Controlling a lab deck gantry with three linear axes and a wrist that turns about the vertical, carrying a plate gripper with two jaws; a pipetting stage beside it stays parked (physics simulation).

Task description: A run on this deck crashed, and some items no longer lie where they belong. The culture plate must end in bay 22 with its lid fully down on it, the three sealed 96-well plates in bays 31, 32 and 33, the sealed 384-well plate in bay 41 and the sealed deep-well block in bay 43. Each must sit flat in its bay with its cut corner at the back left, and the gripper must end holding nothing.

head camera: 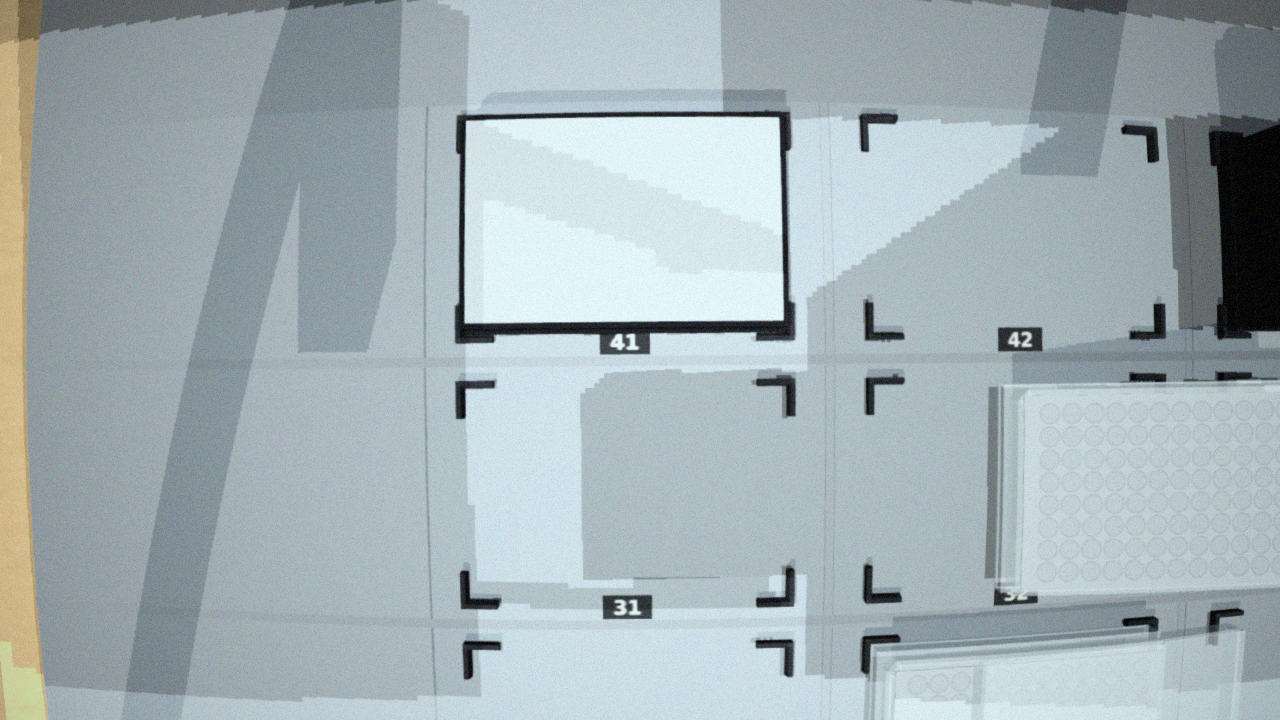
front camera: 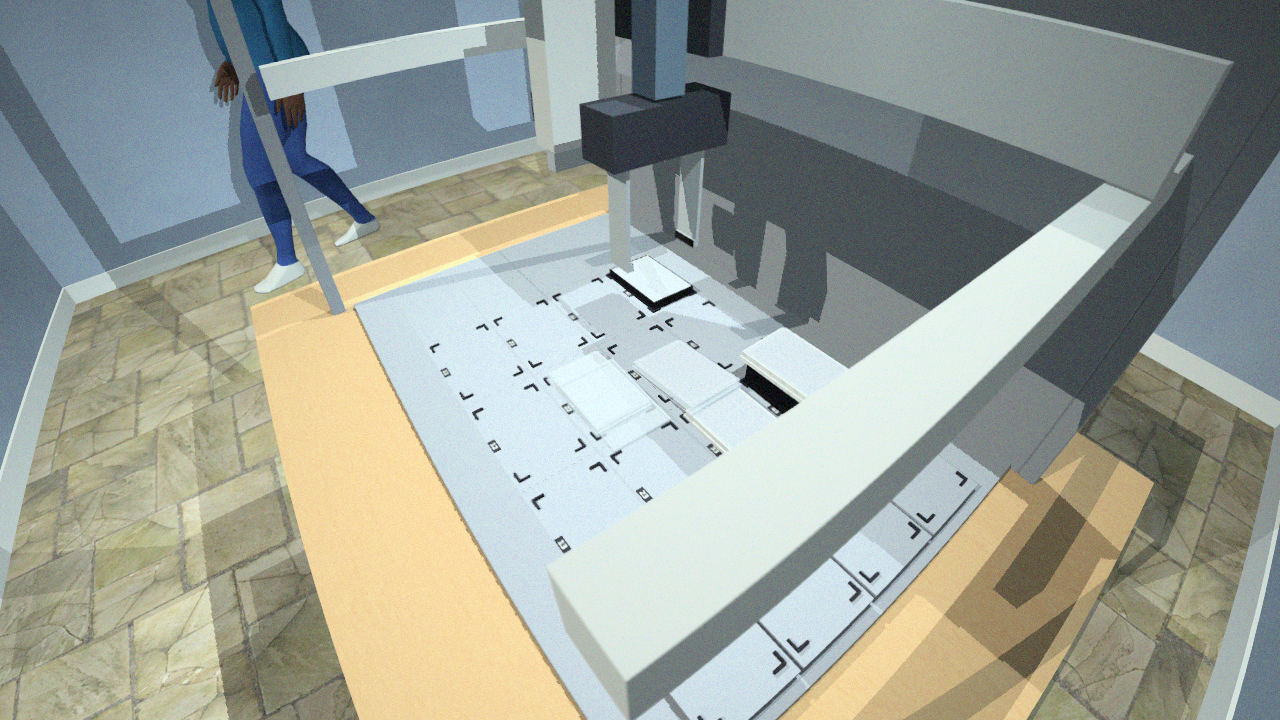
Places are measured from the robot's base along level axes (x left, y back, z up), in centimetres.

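Pixels of known places: gripper, fingertip midpoint: [front camera: 655, 253]; robot's base, origin of the base link: [front camera: 432, 348].
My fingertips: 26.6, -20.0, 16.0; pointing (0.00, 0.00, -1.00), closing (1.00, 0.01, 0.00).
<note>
For each thing: its top centre in the pictures, then the offset to it from my fingertips, as dx, dy, dz. "spot": a spot on its surface instead.
- black plate, middle of its top: [head camera: 622, 217] [front camera: 650, 277] +9.8, +13.6, -14.6
- 96-well plate, middle of its top: [head camera: 1185, 494] [front camera: 685, 366] -0.9, -8.0, -13.2
- pale plate, middle of its top: [front camera: 743, 424] -0.9, -19.2, -14.6
- white-topped stack, middle of its top: [front camera: 799, 361] +9.4, -18.4, -10.3
- black lower part, surface spot: [head camera: 1253, 232] spot: +9.7, -13.0, -14.6
My gripper [front camera: 652, 256] is open and empty near the black 384-well plate; its near jaw overlaps that plate's left corner in the front view. The black plate [front camera: 655, 279] [head camera: 623, 223] has a white top and sits within bay 41's marks; its cut corner is unclear. A 96-well plate [front camera: 685, 374] [head camera: 1154, 492] lies right of bay 32's left marks, reaching towards bay 33. Another pale plate [front camera: 735, 420] shows beside it. The culture plate [front camera: 595, 386] [head camera: 939, 687] is at bay 22; its clear lid [head camera: 1203, 680] is shifted right. A white-topped stack [front camera: 792, 360] with a black lower part [head camera: 1253, 232] stands at bay 43.
Bays 31 [head camera: 626, 607] and 42 [head camera: 1019, 339] hold no plate. A thick pale beam [front camera: 805, 447] crosses the front view and hides part of the deck. A grey wall panel [front camera: 895, 205] rises behind the deck. A person [front camera: 277, 152] stands beyond the table's left end.
</note>
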